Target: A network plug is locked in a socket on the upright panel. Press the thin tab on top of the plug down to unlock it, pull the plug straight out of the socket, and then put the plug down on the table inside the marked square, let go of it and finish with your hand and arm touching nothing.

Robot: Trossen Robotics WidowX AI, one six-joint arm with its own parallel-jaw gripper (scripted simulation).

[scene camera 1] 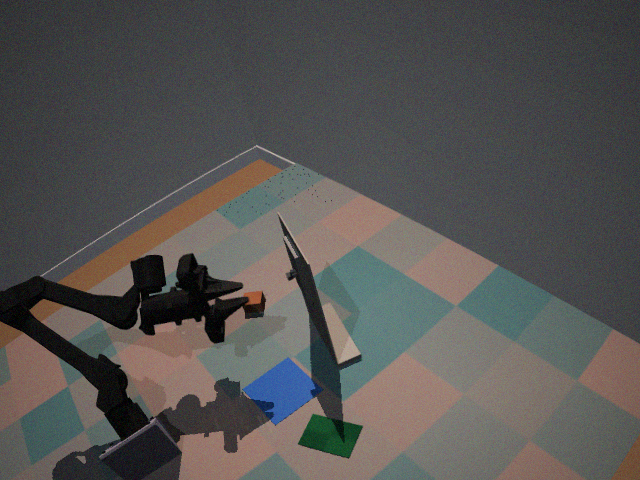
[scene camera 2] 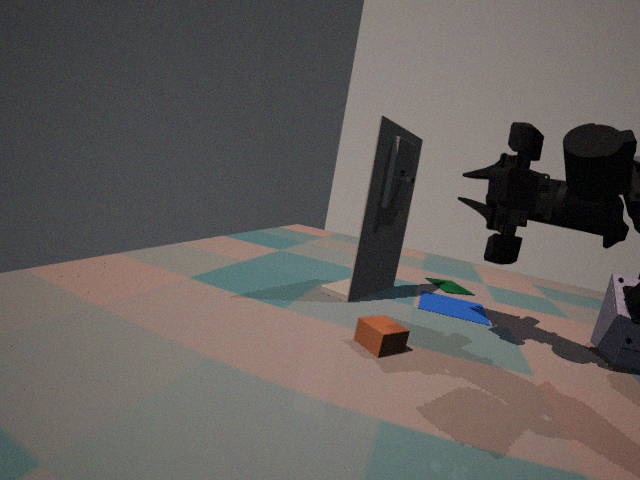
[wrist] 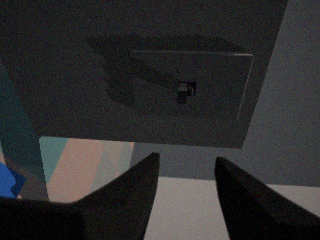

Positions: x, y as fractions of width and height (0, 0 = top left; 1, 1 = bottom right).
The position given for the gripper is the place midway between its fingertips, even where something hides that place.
Scene:
gripper: scene camera 1 0.38, 0.61; scene camera 2 0.72, 0.39; wrist 0.59, 0.68

